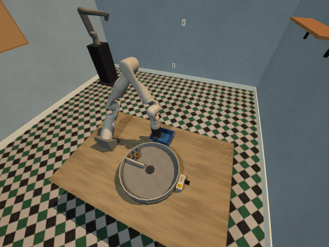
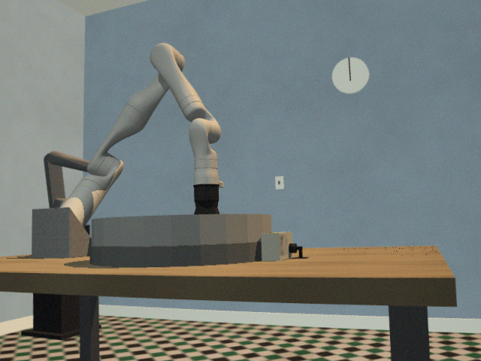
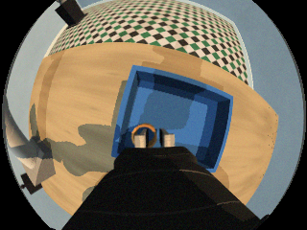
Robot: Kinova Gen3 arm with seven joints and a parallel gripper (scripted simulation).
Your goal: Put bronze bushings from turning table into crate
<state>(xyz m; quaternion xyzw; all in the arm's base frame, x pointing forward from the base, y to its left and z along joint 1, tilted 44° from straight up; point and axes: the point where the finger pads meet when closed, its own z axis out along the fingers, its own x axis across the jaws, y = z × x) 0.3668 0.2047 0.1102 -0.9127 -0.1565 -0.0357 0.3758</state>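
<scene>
My gripper is now 3 cm to the right of the blue crate, 3 cm short of it and 2 cm above it. From my hand the other things lie so: grey turning table (30 cm to the right, 10 cm ahead, 1 cm above).
</scene>
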